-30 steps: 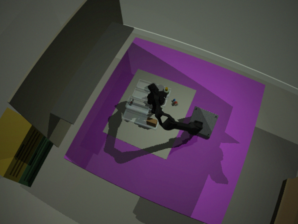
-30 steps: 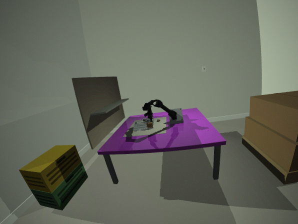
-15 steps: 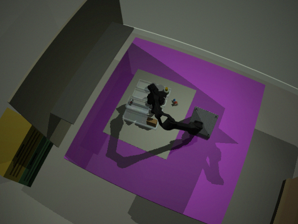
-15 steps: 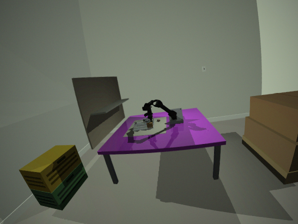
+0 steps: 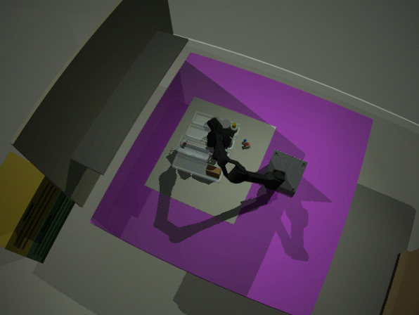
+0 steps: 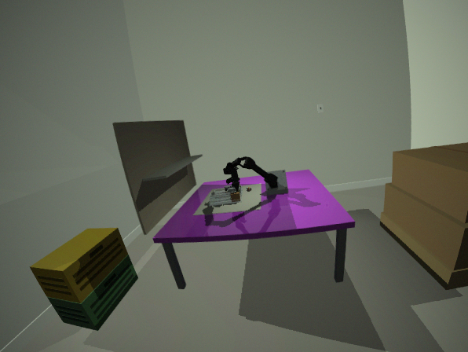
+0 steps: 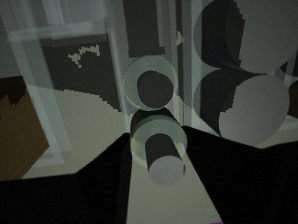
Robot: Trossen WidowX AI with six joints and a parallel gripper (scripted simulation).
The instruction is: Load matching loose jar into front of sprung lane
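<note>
Now: the brown box 13 cm to the left of my gripper tip, 1 cm below it and 1 cm ahead of it.
</note>
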